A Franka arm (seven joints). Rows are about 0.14 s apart.
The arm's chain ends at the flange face. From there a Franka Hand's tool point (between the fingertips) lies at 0.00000 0.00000 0.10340 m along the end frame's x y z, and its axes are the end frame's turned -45 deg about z.
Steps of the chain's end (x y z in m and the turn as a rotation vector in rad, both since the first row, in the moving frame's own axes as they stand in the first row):
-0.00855 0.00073 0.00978 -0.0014 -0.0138 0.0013
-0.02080 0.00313 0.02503 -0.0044 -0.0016 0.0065
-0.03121 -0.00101 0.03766 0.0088 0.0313 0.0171
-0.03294 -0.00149 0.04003 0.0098 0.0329 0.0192
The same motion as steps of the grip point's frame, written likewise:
-0.00767 -0.00644 0.00977 0.0088 -0.0107 0.0013
-0.01736 -0.01229 0.02503 -0.0020 -0.0042 0.0065
-0.01844 -0.02111 0.03761 -0.0159 0.0284 0.0171
-0.01913 -0.02263 0.03997 -0.0163 0.0302 0.0192

